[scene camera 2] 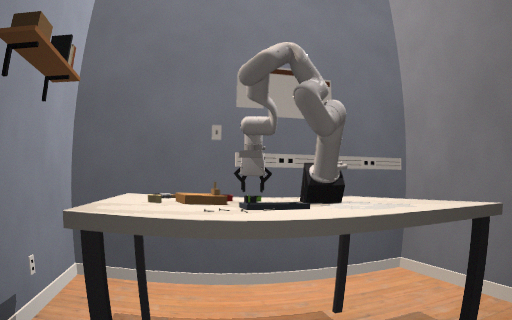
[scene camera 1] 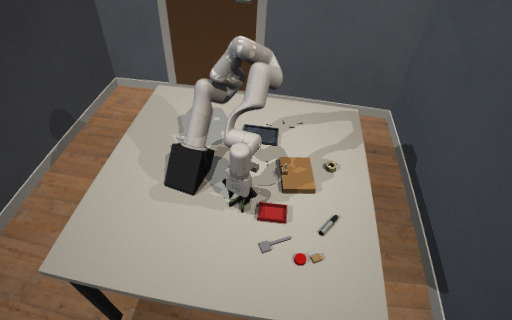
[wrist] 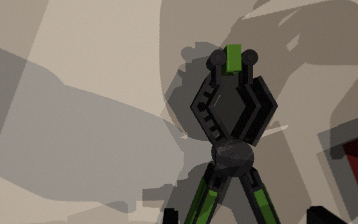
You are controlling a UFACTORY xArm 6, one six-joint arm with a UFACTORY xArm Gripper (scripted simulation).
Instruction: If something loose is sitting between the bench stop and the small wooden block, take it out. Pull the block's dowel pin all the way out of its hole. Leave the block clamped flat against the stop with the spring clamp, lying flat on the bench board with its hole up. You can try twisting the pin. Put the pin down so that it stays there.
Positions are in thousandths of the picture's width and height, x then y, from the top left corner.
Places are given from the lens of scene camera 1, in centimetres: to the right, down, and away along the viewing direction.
wooden bench board (scene camera 1: 587,561): 20, 9, 138
